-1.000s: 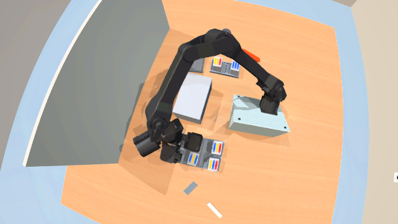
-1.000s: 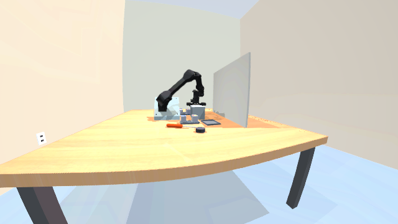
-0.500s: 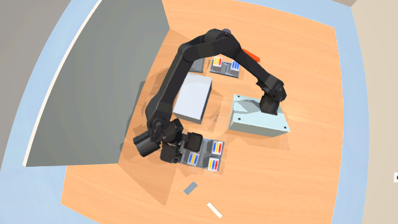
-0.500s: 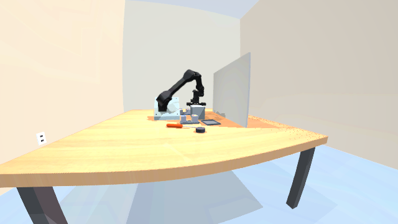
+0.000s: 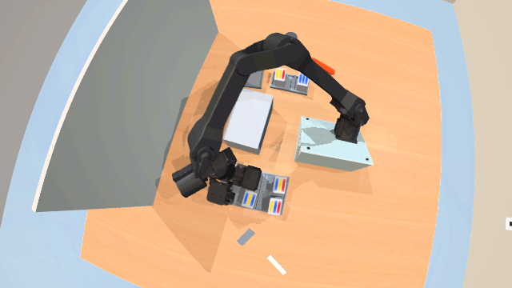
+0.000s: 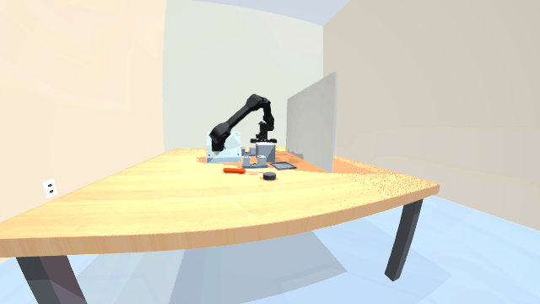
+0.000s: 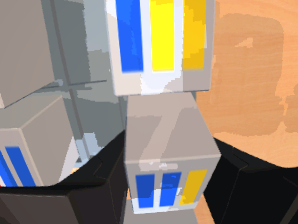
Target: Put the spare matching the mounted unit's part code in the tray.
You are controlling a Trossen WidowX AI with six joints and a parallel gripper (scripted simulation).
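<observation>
Right now the grey tray is 2 cm ahead of my gripper tip, 35 cm to the right of it and 1 cm below it. Round my gripper tip: grey panel 22 cm ahead, 18 cm to the right, 21 cm above; then grey box 3 cm behind, 15 cm to the right, 3 cm above; then black puck 10 cm behind, 53 cm to the right, 1 cm below.
</observation>
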